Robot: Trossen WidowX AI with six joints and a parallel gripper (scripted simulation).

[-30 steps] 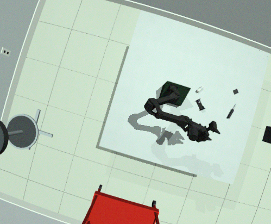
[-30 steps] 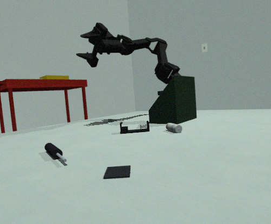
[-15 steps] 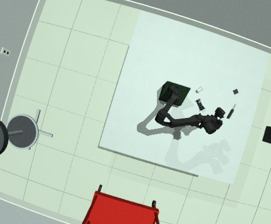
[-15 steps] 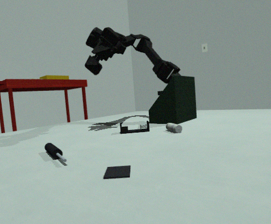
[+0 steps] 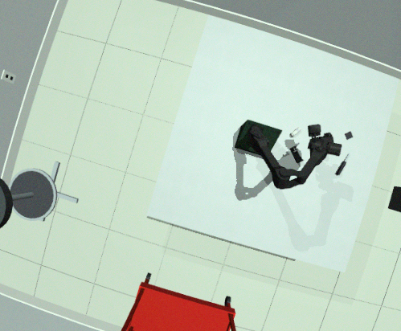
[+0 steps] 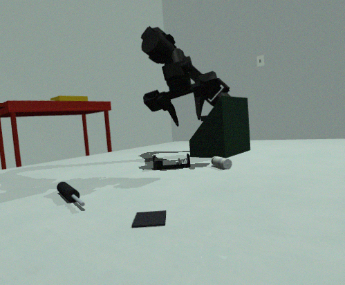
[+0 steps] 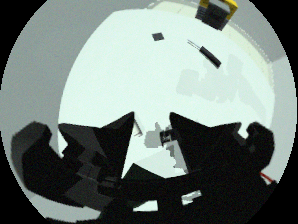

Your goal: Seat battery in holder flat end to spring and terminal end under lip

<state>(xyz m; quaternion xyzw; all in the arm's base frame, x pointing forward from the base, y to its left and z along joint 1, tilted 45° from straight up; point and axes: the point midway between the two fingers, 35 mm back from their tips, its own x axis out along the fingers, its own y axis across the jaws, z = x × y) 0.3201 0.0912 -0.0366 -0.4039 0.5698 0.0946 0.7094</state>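
My gripper tip is 80 mm past the battery, 30 mm to the right of it and 110 mm above it. Also, from my gripper tip: black-handled screwdriver 280 mm ahead, 10 mm to the right, 110 mm below.
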